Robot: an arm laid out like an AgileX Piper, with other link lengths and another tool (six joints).
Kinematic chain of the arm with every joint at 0, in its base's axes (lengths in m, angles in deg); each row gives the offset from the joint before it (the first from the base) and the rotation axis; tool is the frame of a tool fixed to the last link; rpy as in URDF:
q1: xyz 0 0 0.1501 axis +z
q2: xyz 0 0 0 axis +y
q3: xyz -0.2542 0 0.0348 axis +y
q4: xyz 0.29 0 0.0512 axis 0.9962 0 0.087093
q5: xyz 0 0 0 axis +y
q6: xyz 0.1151 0 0.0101 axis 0.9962 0 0.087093
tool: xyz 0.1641 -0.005 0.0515 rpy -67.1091 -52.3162 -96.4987
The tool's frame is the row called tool.
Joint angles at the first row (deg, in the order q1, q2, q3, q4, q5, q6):
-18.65, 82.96, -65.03, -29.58, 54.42, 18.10
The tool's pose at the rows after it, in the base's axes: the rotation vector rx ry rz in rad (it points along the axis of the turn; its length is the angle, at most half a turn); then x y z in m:
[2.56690 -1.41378 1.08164 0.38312 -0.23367 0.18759]
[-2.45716 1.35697 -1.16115 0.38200 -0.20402 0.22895]
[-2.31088 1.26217 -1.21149 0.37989 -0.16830 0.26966]
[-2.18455 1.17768 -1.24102 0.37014 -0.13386 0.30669]
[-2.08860 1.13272 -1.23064 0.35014 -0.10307 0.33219]
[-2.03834 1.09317 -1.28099 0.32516 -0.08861 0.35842]
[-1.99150 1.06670 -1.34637 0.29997 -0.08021 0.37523]
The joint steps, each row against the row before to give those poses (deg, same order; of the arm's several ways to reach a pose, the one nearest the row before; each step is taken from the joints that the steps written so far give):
0.00, -6.21, -0.05, 5.82, 0.54, -2.89
0.00, -7.35, 0.01, 7.69, 0.82, -3.76
0.00, -7.00, -0.01, 8.62, 0.70, -3.63
0.00, -6.57, 0.00, 7.45, 1.68, -2.42
0.00, -6.08, 0.00, 5.55, 3.71, -0.36
0.00, -6.10, 0.00, 1.23, 2.72, 0.24
0.00, -6.46, 1.68, -0.01, 1.16, 0.75

